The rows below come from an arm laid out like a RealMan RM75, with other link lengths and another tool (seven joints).
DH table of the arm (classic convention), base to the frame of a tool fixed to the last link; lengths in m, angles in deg. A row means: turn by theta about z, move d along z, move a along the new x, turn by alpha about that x. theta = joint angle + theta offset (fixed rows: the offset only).
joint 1: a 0; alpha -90; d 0.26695; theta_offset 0
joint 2: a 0; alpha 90; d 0; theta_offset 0
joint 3: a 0; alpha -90; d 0.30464; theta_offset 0
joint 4: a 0; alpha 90; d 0; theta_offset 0
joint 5: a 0; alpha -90; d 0.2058; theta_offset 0
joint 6: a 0; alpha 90; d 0; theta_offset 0
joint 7: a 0.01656; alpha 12; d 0.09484; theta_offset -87.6
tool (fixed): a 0; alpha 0; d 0.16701; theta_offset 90
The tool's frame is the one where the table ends.
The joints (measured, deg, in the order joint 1, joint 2, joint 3, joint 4, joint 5, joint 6, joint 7), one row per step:
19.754 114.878 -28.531 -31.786 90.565 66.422 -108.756
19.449 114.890 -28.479 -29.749 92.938 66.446 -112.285
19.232 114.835 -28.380 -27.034 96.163 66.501 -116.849
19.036 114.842 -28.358 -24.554 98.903 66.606 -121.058
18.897 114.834 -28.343 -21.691 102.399 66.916 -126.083
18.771 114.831 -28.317 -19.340 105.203 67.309 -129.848
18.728 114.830 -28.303 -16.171 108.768 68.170 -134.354
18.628 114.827 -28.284 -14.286 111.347 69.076 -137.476
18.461 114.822 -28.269 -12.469 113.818 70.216 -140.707
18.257 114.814 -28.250 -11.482 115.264 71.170 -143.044
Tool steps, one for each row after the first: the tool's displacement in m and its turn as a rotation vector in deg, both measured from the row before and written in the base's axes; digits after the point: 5 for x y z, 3 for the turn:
0.00276 -0.00356 -0.00054 1.439 -0.375 0.168
0.00309 -0.00362 0.00054 2.053 -0.486 0.136
0.00295 -0.00378 -0.00109 1.657 -0.635 -0.013
0.00257 -0.00403 0.00033 2.233 -0.809 -0.002
0.00253 -0.00378 0.00019 1.770 -0.407 -0.209
0.00206 -0.00481 -0.00038 2.178 -0.163 -0.229
0.00068 -0.00379 0.00217 1.836 -0.339 -0.020
0.00035 -0.00457 0.00244 1.869 -0.594 0.038
-0.00043 -0.00366 0.00224 1.273 -0.854 0.190

